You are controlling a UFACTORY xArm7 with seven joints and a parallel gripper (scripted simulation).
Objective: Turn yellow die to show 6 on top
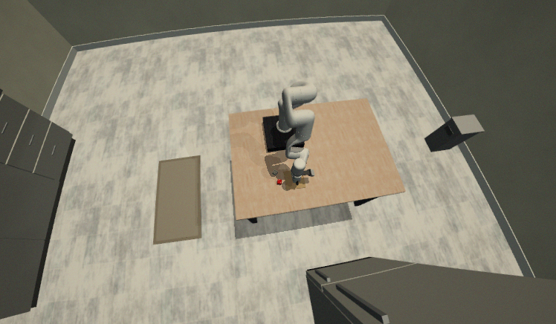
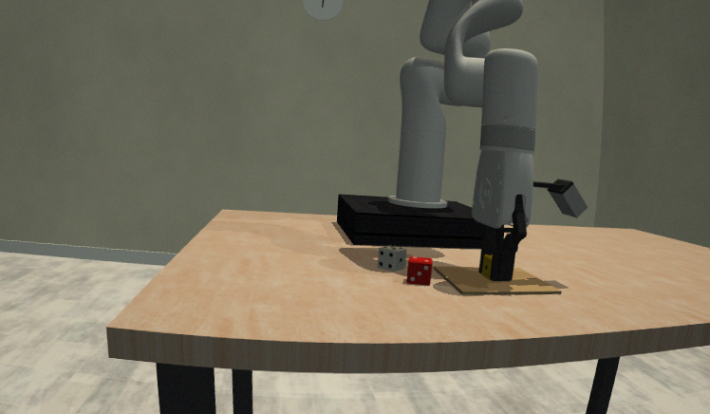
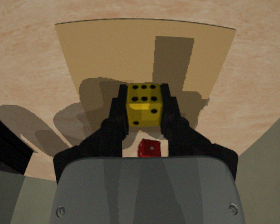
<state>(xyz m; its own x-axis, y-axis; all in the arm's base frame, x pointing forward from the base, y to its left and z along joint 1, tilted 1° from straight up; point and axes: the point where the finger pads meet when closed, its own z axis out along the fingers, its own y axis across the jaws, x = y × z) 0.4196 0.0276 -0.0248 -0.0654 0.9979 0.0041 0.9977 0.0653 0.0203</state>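
Now: the yellow die 1 cm below my hand. From my hand the other things lie so: white die (13 cm to the right, 6 cm behind, 1 cm below); red die (11 cm to the right, 1 cm below, 1 cm ahead); tan mat (2 cm below).
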